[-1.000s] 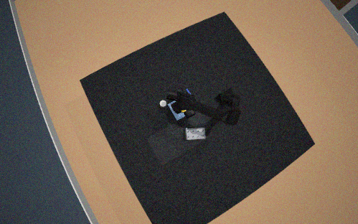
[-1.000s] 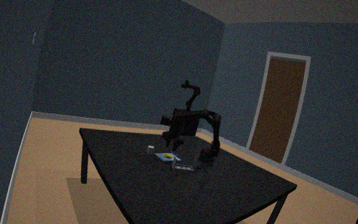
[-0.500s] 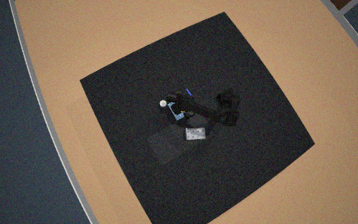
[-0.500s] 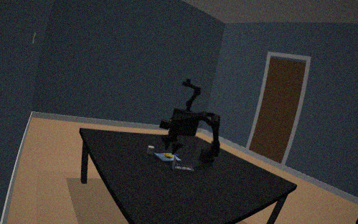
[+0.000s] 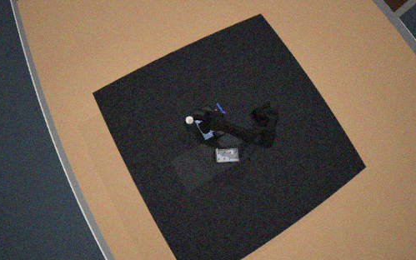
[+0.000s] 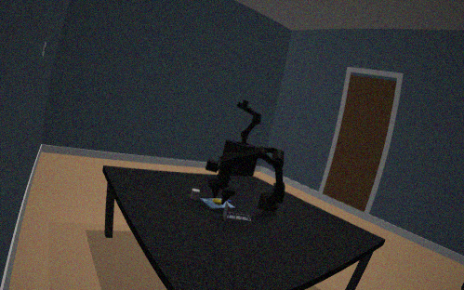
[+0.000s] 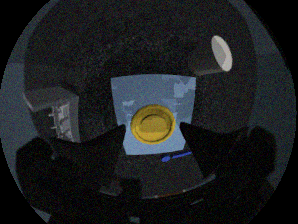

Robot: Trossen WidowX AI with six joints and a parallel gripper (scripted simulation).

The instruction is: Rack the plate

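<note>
The plate lies right at my gripper tip. Also, from my gripper tip: dish rack: 19 cm to the left, 3 cm ahead; small white cylinder: 9 cm to the right, 9 cm ahead, 1 cm above.
</note>
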